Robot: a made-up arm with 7 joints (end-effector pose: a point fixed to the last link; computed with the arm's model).
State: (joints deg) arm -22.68 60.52 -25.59 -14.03 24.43 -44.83 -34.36
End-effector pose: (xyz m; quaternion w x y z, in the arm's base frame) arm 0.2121 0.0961 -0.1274 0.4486 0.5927 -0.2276 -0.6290
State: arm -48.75 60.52 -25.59 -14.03 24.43 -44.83 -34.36
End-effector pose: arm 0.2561 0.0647 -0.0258 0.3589 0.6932 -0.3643 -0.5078
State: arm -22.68 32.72 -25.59 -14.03 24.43 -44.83 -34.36
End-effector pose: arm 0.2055 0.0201 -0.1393 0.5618 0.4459 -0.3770 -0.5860
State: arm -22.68 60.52 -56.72 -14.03 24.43 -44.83 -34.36
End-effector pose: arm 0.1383 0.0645 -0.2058 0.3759 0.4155 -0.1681 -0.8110
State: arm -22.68 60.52 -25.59 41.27 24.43 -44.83 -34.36
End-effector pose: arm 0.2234 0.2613 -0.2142 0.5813 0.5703 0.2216 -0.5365
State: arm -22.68 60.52 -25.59 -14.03 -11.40 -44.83 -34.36
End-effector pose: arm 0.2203 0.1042 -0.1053 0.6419 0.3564 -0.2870 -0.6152
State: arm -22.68 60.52 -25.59 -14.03 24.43 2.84 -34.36
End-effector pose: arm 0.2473 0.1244 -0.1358 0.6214 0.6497 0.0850 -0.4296
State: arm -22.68 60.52 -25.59 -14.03 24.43 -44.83 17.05
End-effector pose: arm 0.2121 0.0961 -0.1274 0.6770 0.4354 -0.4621 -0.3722
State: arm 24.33 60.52 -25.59 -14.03 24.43 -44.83 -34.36
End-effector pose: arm 0.0379 0.1356 -0.2250 0.5494 0.3389 0.0436 -0.7625
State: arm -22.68 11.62 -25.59 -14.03 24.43 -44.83 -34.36
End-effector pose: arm 0.1973 -0.0360 -0.1237 0.6261 0.3165 -0.4761 -0.5302
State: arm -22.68 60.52 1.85 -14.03 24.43 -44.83 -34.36
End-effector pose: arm 0.2333 0.1416 -0.0419 0.4854 0.7133 -0.2662 -0.4298
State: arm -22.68 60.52 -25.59 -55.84 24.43 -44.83 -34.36
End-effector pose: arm 0.1065 0.0360 -0.0505 0.2776 0.5189 -0.5379 -0.6036
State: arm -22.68 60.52 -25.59 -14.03 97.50 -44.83 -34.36
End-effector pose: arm 0.2192 0.1183 -0.1697 0.0560 -0.8780 0.0464 0.4731
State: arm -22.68 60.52 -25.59 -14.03 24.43 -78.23 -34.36
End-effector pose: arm 0.1800 0.0975 -0.1215 0.2795 0.4913 -0.4264 -0.7062
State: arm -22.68 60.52 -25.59 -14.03 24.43 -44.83 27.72
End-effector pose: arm 0.2121 0.0961 -0.1274 0.7087 0.3905 -0.5006 -0.3077
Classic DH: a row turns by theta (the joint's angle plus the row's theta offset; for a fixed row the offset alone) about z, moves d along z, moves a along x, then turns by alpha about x. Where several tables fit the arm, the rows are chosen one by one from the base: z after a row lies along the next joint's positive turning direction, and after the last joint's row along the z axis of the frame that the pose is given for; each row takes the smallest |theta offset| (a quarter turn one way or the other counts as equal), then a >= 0, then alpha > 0; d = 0 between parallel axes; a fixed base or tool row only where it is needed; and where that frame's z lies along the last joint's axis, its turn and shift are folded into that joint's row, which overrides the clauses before.
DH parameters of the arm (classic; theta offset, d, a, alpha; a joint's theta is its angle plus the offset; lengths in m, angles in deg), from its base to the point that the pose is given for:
base (fixed): -4.07 0 0 -74.51
joint 1: -75.12 0.0527 -0.0194 -90
joint 2: 74 0.0005 -0.006 90
joint 3: 90 -0.2019 0.0212 -90
joint 4: 90 0.002 0.0104 90
joint 5: 0 0.1594 -0.0005 -90
joint 6: -90 0 0.0568 90
joint 7: 0 0 0 0

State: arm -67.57 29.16 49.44 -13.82 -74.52 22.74 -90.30
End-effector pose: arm 0.2300 0.2186 0.1106 0.3881 0.1020 -0.6515 -0.6438
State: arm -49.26 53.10 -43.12 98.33 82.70 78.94 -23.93
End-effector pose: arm 0.2014 0.3557 -0.1196 0.1613 -0.6545 -0.6174 -0.4055
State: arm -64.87 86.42 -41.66 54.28 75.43 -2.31 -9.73
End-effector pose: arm 0.2702 0.3703 0.0371 0.1456 0.9160 0.3687 0.0616
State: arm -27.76 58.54 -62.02 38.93 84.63 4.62 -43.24
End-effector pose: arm 0.1913 0.2479 -0.2882 0.0817 -0.7992 -0.4266 0.4156
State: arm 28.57 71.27 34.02 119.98 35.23 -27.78 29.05
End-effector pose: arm -0.2030 0.3935 -0.0679 0.2967 0.5717 0.6921 0.3259
